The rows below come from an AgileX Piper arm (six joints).
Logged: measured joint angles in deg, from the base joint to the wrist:
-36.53, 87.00, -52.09, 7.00, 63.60, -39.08
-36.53, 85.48, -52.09, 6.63, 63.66, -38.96
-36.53, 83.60, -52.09, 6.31, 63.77, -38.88
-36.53, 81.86, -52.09, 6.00, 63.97, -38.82
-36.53, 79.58, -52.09, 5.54, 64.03, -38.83
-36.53, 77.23, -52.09, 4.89, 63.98, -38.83
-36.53, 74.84, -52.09, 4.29, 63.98, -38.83
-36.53, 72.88, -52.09, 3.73, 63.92, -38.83
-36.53, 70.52, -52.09, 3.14, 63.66, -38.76
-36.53, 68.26, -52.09, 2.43, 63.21, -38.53
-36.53, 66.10, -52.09, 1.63, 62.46, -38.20
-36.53, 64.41, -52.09, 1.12, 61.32, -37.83
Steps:
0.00, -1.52, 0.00, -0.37, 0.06, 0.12
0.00, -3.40, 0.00, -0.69, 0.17, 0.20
0.00, -5.14, 0.00, -1.00, 0.37, 0.26
0.00, -7.42, 0.00, -1.46, 0.43, 0.25
0.00, -9.77, 0.00, -2.11, 0.38, 0.25
0.00, -12.16, 0.00, -2.71, 0.38, 0.25
0.00, -14.12, 0.00, -3.27, 0.32, 0.25
0.00, -16.48, 0.00, -3.86, 0.06, 0.32
0.00, -18.74, 0.00, -4.57, -0.39, 0.55
0.00, -20.90, 0.00, -5.37, -1.14, 0.88
0.00, -22.59, 0.00, -5.88, -2.28, 1.25

